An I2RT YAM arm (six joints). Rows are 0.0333 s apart.
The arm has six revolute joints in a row. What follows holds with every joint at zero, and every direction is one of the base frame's.
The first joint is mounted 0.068 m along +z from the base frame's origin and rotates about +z.
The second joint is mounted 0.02 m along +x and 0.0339 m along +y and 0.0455 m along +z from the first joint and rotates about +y.
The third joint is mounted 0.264 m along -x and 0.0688 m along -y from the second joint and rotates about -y.
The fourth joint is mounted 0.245 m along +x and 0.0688 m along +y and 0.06 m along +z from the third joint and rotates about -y.
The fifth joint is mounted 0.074 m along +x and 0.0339 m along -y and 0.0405 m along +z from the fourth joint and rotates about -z.
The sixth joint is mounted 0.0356 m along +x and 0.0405 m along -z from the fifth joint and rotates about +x.
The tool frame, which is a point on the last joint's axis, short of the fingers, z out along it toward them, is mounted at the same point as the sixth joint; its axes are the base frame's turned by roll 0, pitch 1.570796 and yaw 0 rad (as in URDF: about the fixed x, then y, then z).
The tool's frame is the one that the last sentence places.
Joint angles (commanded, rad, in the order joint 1, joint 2, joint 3, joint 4, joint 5, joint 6), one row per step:
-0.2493 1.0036 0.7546 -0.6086 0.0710 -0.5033
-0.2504 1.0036 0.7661 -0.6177 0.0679 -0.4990
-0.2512 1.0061 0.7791 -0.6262 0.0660 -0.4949
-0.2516 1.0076 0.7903 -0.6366 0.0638 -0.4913
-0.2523 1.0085 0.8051 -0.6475 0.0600 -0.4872
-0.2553 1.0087 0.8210 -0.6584 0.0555 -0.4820
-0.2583 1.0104 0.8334 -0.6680 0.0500 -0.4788
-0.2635 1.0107 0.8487 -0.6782 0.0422 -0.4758
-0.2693 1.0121 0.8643 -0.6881 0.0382 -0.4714
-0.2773 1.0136 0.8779 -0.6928 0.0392 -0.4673
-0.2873 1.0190 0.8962 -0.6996 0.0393 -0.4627
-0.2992 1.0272 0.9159 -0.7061 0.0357 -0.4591
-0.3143 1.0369 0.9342 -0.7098 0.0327 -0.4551
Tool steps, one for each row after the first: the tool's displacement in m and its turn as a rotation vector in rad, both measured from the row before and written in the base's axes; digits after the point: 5 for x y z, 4 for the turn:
0.00018 -0.00016 0.00307 0.0043 -0.0039 -0.0023
0.00066 -0.00027 0.00314 0.0034 -0.0032 -0.0026
0.00023 -0.00006 0.00260 0.0040 -0.0005 -0.0017
0.00033 -0.00009 0.00384 0.0046 -0.0045 -0.0013
0.00014 -0.00050 0.00432 0.0053 -0.0066 -0.0039
0.00020 -0.00048 0.00301 0.0057 -0.0028 -0.0017
-0.00002 -0.00081 0.00416 0.0063 -0.0068 -0.0022
0.00007 -0.00110 0.00408 0.0045 -0.0059 -0.0064
0.00015 -0.00178 0.00379 -0.0001 -0.0078 -0.0117
0.00070 -0.00235 0.00444 0.0012 -0.0069 -0.0134
0.00112 -0.00279 0.00438 0.0034 -0.0064 -0.0121
0.00125 -0.00361 0.00383 0.0032 -0.0063 -0.0160

